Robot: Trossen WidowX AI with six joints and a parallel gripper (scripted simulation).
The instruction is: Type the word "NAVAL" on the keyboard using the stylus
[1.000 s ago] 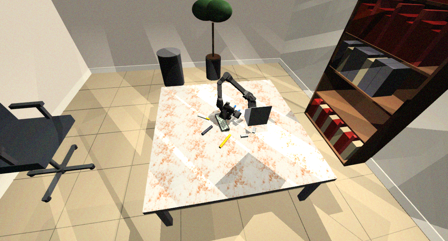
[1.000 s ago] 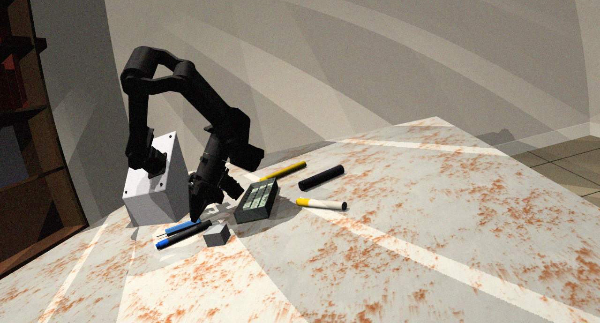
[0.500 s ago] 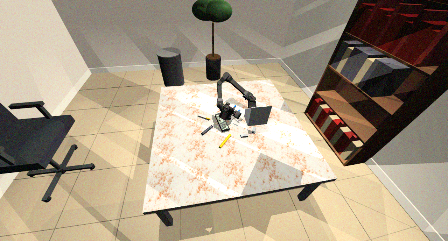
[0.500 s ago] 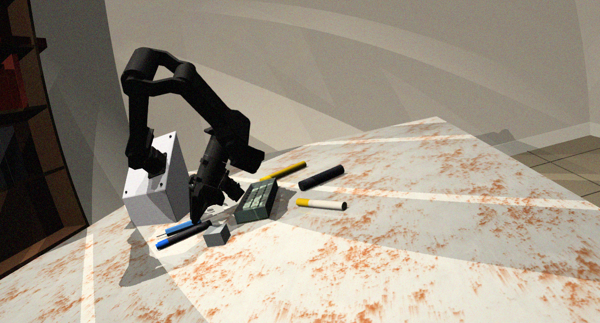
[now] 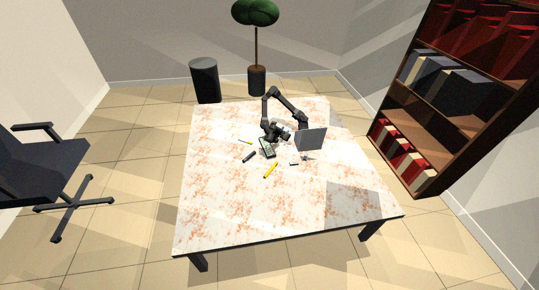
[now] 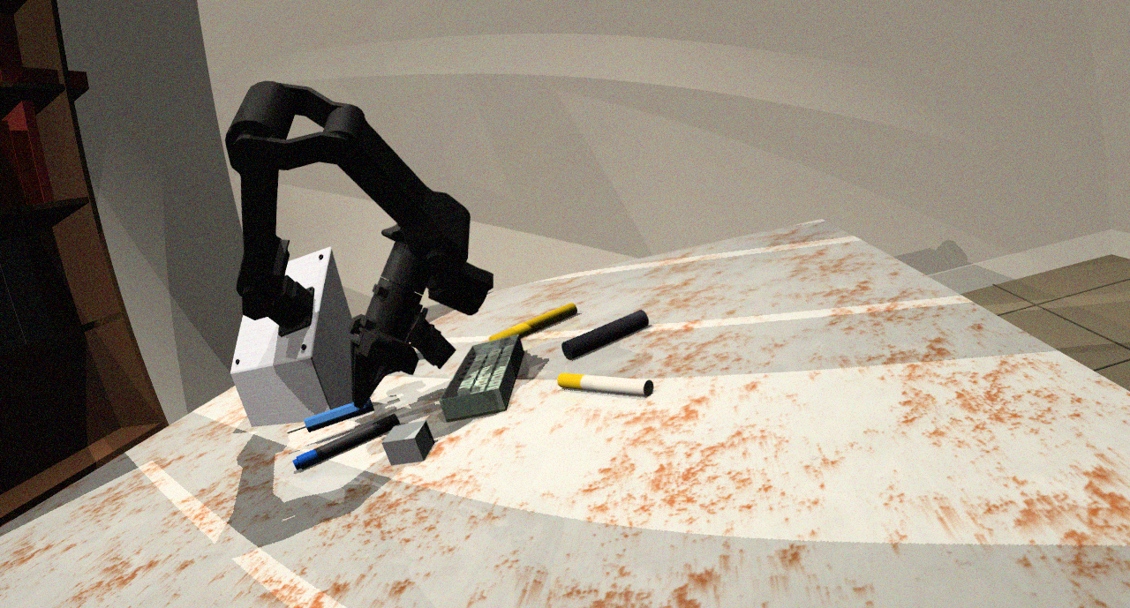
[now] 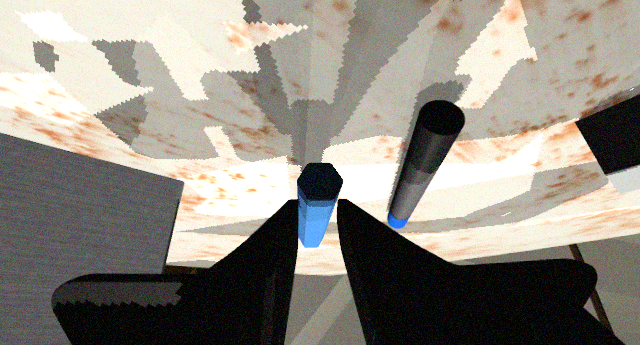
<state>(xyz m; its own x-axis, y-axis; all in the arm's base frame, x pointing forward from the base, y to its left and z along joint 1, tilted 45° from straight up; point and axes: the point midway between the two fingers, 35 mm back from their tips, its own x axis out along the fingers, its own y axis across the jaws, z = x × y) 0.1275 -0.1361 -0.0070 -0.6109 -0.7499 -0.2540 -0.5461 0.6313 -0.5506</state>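
The blue stylus is 5 cm behind my gripper tip and 3 cm to the right of it. Round my gripper tip: white-and-yellow marker: 29 cm ahead, 1 cm to the right, 2 cm below; then dark cylinder: 30 cm ahead, 15 cm to the left, 2 cm below; then grey cube: 11 cm ahead, 10 cm to the right, 2 cm below.
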